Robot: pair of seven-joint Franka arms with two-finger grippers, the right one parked.
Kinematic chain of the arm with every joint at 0, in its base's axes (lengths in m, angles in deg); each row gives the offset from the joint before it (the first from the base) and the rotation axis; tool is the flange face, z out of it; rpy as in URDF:
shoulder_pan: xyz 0 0 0.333 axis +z
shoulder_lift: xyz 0 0 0 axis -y
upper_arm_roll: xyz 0 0 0.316 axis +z
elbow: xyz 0.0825 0 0 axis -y
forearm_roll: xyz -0.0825 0 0.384 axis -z
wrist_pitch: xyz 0 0 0 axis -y
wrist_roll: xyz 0.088 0 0 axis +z
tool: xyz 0 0 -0.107 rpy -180 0 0
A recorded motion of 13 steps. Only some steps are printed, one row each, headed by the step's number.
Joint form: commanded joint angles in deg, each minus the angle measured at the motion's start. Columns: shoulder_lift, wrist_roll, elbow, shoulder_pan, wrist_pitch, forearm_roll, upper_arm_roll.
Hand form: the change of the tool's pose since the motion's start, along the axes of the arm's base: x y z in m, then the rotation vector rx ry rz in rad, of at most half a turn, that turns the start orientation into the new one. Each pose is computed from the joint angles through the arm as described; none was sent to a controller.
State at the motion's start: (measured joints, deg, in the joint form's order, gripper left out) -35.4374 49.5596 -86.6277 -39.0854 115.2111 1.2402 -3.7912
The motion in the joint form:
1: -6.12 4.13 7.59 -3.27 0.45 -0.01 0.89
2: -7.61 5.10 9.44 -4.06 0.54 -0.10 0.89
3: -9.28 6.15 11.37 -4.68 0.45 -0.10 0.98
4: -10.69 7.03 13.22 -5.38 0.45 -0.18 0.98
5: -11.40 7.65 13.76 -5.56 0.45 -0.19 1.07
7: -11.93 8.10 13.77 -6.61 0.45 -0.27 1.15
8: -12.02 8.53 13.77 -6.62 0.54 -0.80 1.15
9: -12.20 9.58 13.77 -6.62 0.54 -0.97 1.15
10: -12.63 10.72 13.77 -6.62 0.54 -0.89 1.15
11: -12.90 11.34 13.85 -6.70 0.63 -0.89 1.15
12: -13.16 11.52 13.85 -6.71 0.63 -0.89 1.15
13: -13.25 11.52 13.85 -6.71 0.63 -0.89 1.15
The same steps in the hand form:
1: 0.0002 -0.0406 -0.0161 -0.0110 -0.0296 0.0318
2: -0.0021 -0.0517 -0.0202 -0.0147 -0.0358 0.0353
3: -0.0027 -0.0605 -0.0264 -0.0150 -0.0382 0.0449
4: -0.0048 -0.0705 -0.0299 -0.0190 -0.0440 0.0485
5: -0.0049 -0.0723 -0.0348 -0.0151 -0.0429 0.0574
7: -0.0147 -0.0804 -0.0416 -0.0066 -0.0385 0.0470
8: -0.0144 -0.0802 -0.0427 -0.0007 -0.0448 0.0495
9: -0.0144 -0.0799 -0.0450 0.0051 -0.0452 0.0662
10: -0.0149 -0.0795 -0.0506 0.0120 -0.0400 0.0865
11: -0.0156 -0.0802 -0.0533 0.0144 -0.0392 0.0960
12: -0.0160 -0.0800 -0.0567 0.0182 -0.0363 0.0988
13: -0.0161 -0.0799 -0.0578 0.0194 -0.0353 0.0988

